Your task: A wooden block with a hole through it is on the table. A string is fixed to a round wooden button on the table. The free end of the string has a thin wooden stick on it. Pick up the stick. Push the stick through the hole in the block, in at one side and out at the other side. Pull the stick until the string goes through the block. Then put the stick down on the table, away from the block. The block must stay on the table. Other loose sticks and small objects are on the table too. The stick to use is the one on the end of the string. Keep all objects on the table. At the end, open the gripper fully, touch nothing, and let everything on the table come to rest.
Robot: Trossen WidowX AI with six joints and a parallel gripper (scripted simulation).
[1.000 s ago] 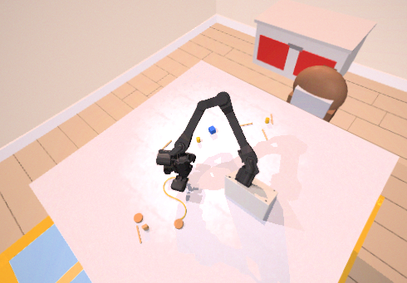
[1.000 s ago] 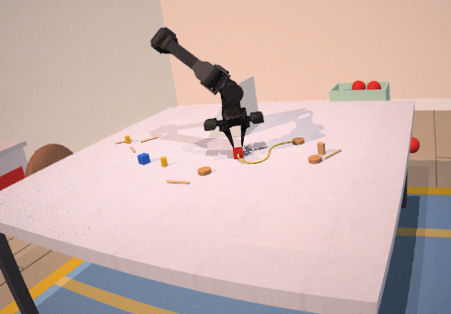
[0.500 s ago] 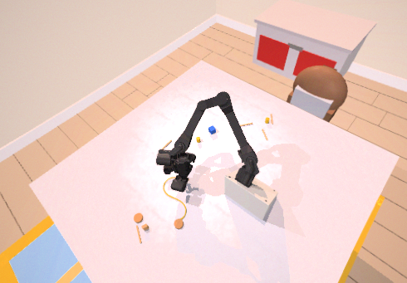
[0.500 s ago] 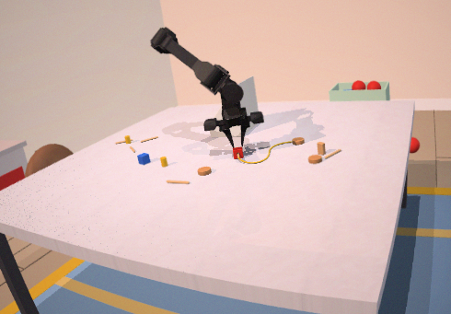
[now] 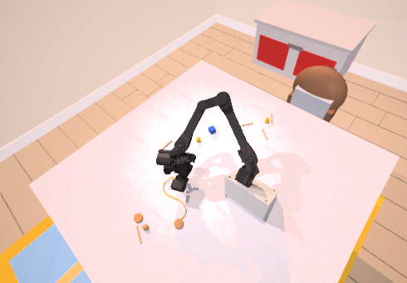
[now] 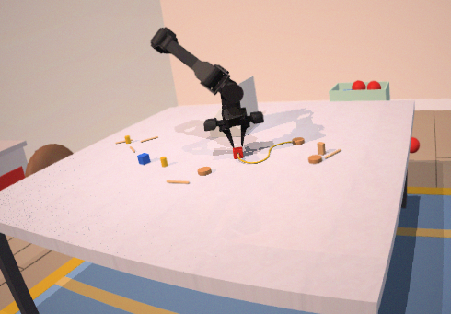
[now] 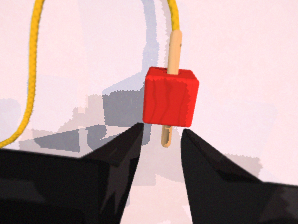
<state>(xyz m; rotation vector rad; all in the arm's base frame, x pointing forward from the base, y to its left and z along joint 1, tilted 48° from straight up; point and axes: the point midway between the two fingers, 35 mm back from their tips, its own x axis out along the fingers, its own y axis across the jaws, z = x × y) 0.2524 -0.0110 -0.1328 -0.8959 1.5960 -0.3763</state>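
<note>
The red block is 20 mm ahead of my gripper tip, 10 mm to the left of it and 10 mm below it. The rest, counted from my gripper tip: thin wooden stick: 30 mm ahead, 10 mm to the left, 10 mm below; then yellow peg: 230 mm to the right, 90 mm ahead, 10 mm below; then small wooden block: 270 mm to the left, 10 mm below, 10 mm ahead.
</note>
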